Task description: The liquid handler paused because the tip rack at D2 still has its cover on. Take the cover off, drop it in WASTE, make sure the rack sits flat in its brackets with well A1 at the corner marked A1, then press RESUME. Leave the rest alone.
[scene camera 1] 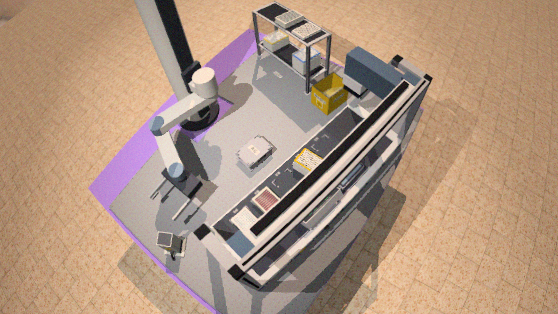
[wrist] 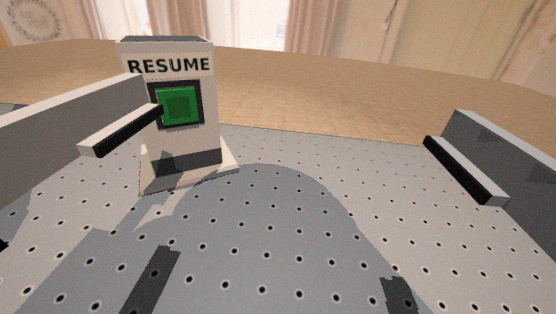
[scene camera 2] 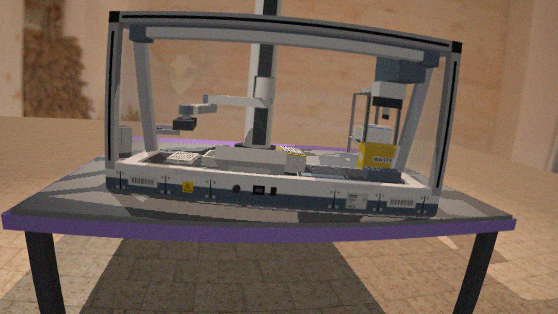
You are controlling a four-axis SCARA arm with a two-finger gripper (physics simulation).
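Seen in the pictures: gripper, fingertip midpoint: (scene camera 1: 161, 208) (wrist: 293, 107); arm's base at its link origin: (scene camera 1: 198, 112).
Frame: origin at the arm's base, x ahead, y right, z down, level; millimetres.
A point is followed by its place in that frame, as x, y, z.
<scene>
The RESUME box (scene camera 1: 164, 240) @[424, 624, -143] (wrist: 185, 142) @[404, 594, -53] stands on the table's near left part. Its green button (wrist: 178, 106) @[400, 587, -94] faces the wrist camera. My gripper (scene camera 1: 164, 206) @[303, 528, -124] (wrist: 294, 107) @[303, 528, -124] is wide open and empty, above the table and short of the box; in the wrist view its left fingertip overlaps the button's left edge. The yellow-rimmed tip rack (scene camera 1: 308, 160) (scene camera 2: 295, 161) sits in the deck with its tip grid showing and no cover visible on it. Its seating and A1 corner are too small to tell. The yellow WASTE bin (scene camera 1: 327, 102) @[597, -353, -114] (scene camera 2: 372, 159) has something pale inside.
A pale lidded box (scene camera 1: 255, 150) @[449, 38, -63] lies on the table behind the deck. A red-filled plate (scene camera 1: 266, 199) @[639, 207, -80] and a white plate (scene camera 1: 244, 221) @[622, 339, -77] sit in the deck. The handler's frame bar (scene camera 1: 330, 160) @[853, 130, -523] runs above it. A shelf rack (scene camera 1: 308, 70) @[443, -420, -198] stands near the bin.
</scene>
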